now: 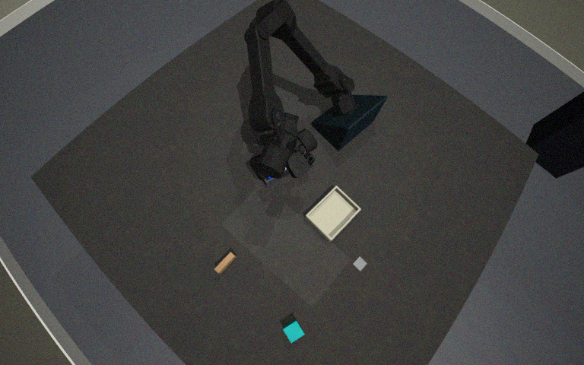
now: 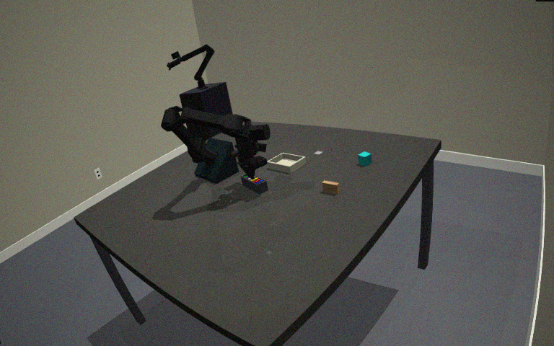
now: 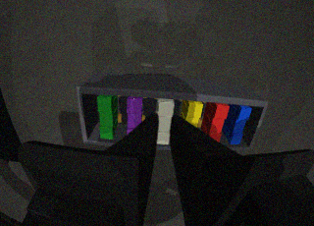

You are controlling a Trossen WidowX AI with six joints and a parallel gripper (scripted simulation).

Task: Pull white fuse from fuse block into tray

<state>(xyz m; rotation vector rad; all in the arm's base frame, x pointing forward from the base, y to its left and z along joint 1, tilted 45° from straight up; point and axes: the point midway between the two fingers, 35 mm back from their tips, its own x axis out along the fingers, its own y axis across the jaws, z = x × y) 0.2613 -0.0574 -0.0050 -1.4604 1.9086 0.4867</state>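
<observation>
Right now the cream tray is 10 mm ahead of my gripper tip, 200 mm to the left of it and 30 mm below it. Also, from my gripper tip: tan block: 320 mm ahead, 60 mm to the left, 20 mm below; then white fuse: 10 mm below; then small grey square: 80 mm ahead, 350 mm to the left, 40 mm below.
</observation>
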